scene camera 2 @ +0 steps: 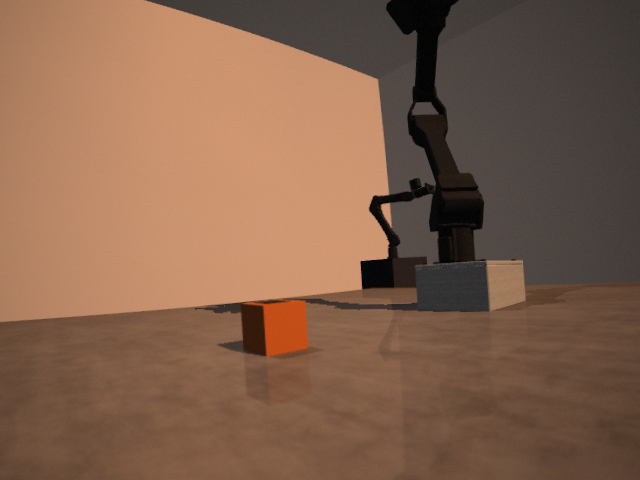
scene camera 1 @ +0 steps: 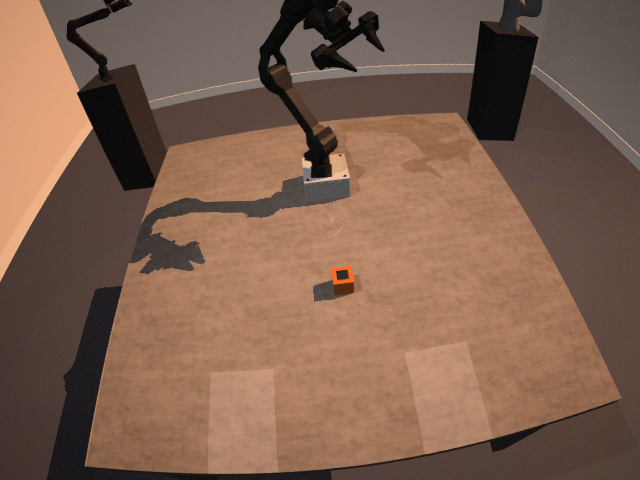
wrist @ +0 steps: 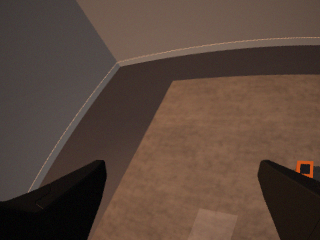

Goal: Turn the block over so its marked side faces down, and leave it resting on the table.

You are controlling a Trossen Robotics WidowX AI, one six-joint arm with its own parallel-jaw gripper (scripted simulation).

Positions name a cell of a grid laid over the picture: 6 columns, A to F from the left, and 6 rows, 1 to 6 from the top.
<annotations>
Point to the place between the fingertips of my gripper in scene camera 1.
At D1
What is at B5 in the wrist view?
My gripper.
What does my gripper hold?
Nothing.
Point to an orange block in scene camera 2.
C5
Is my gripper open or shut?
Open.
</annotations>
